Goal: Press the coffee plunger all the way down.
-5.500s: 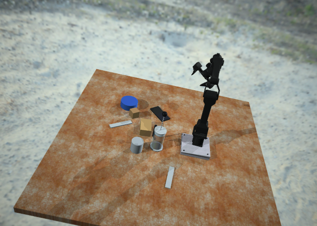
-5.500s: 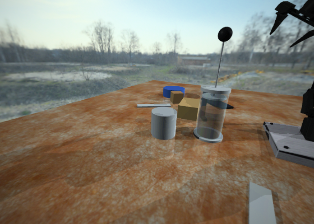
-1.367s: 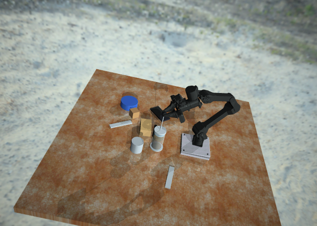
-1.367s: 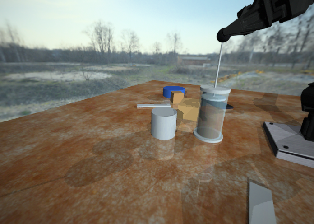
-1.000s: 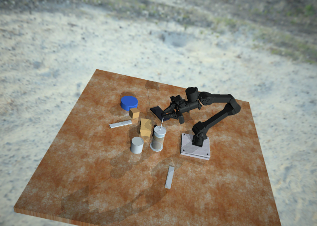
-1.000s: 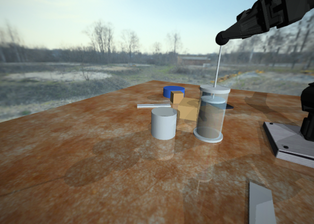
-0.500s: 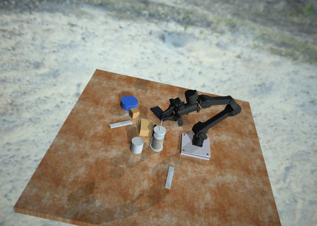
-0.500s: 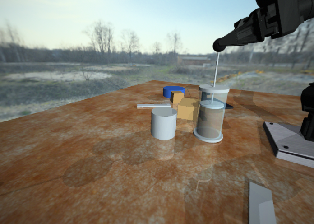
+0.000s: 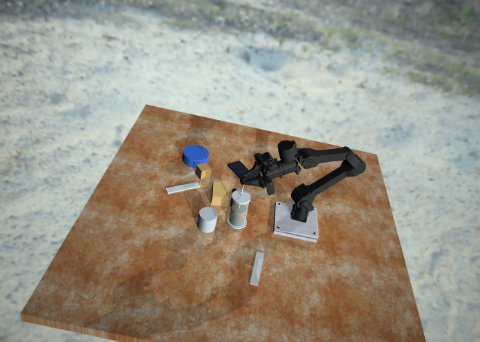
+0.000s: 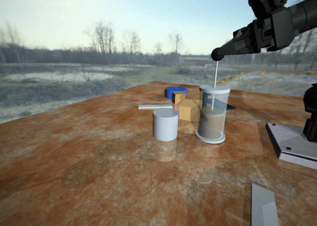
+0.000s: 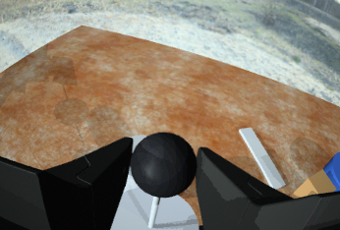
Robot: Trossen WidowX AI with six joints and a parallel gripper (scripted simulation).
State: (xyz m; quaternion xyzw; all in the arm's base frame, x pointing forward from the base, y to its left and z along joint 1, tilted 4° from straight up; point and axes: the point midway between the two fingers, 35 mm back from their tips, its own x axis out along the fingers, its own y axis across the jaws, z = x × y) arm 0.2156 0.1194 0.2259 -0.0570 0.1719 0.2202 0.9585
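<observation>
The coffee press is 11 cm below my gripper tip and 2 cm to the right of it. Also, from my gripper tip: dark flat plate (33 cm to the right, 22 cm below, 4 cm ahead); then grey cylinder (19 cm below, 9 cm ahead, 6 cm to the left); then blue disc (32 cm to the right, 27 cm ahead, 20 cm below).
</observation>
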